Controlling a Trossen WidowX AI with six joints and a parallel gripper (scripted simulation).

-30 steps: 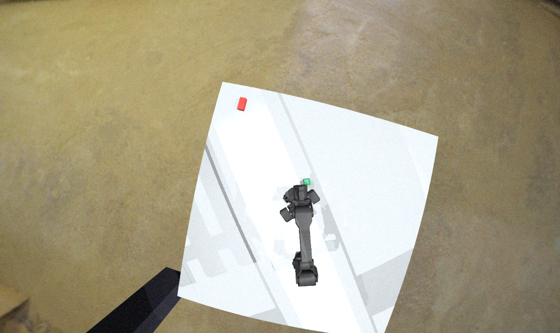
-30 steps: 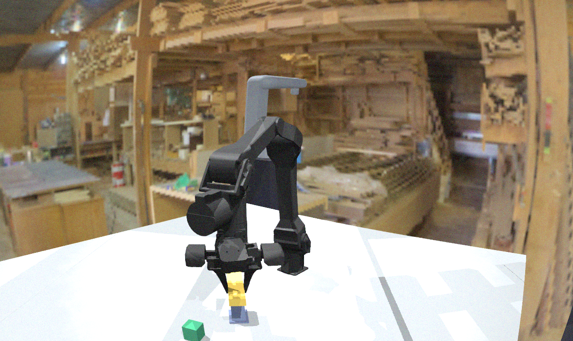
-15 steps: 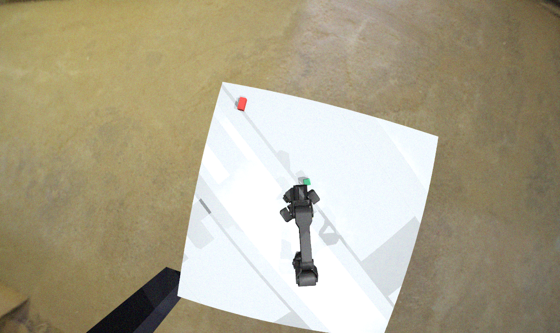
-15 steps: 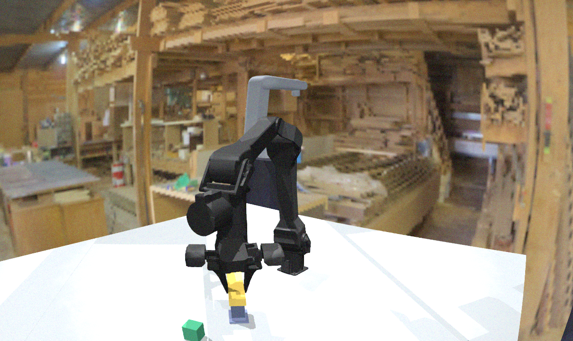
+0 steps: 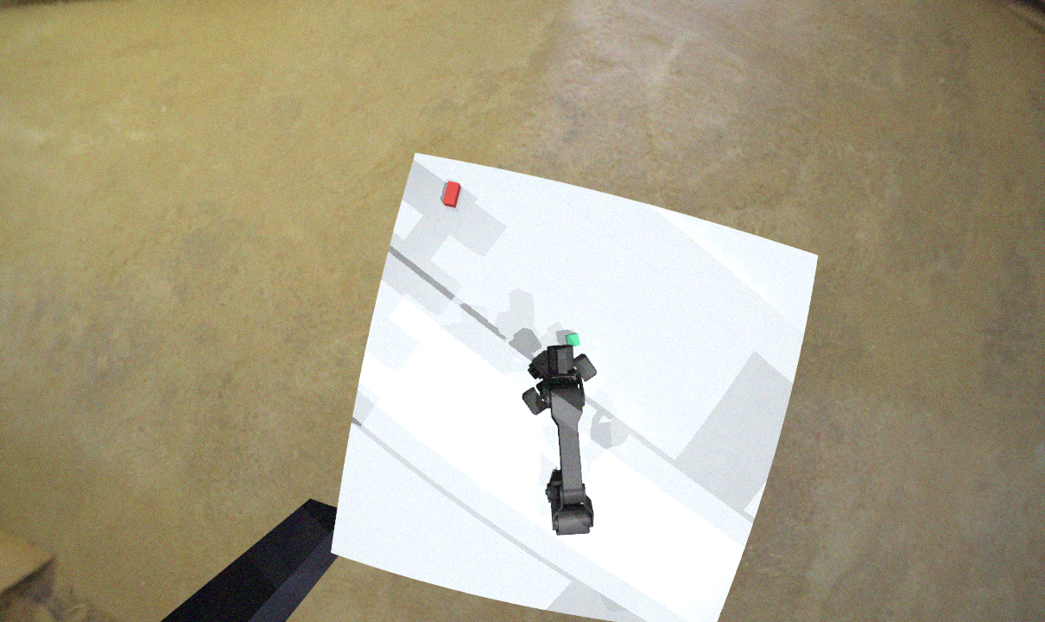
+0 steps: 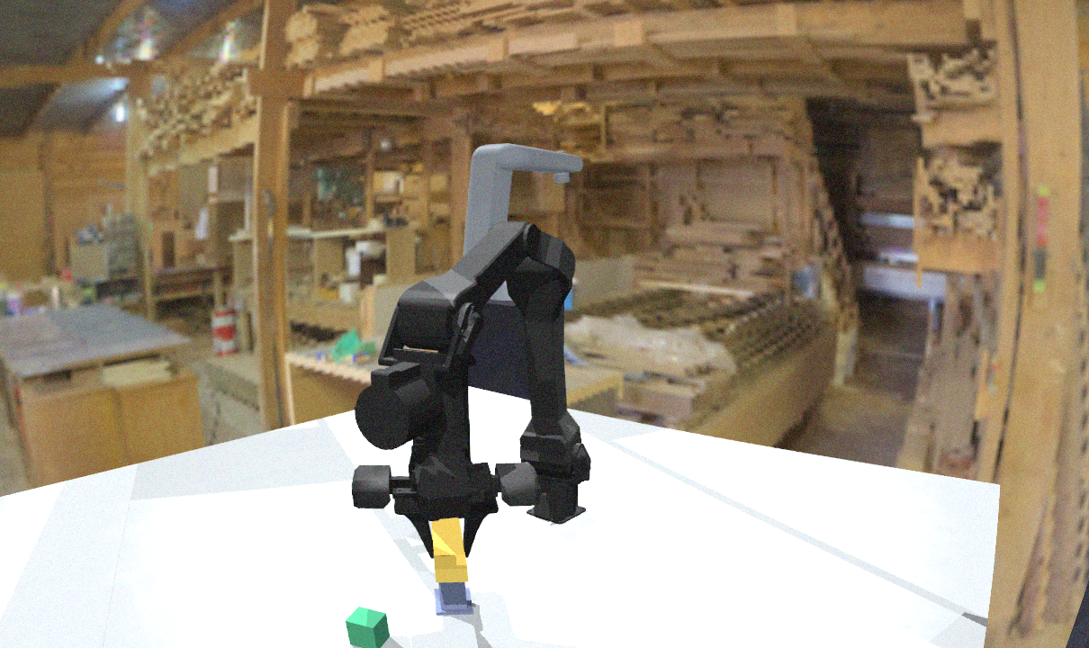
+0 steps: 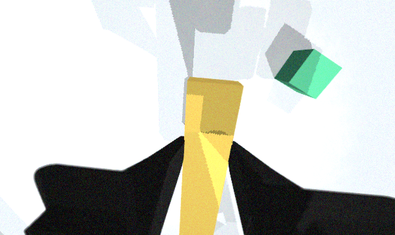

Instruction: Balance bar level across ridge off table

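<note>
My gripper tip is now 2 cm past the yellow bar and 2 cm to the left of it. Round my gripper tip: green cube 11 cm ahead, 2 cm to the right, 6 cm below; red block 43 cm ahead, 41 cm to the left, 6 cm below.
</note>
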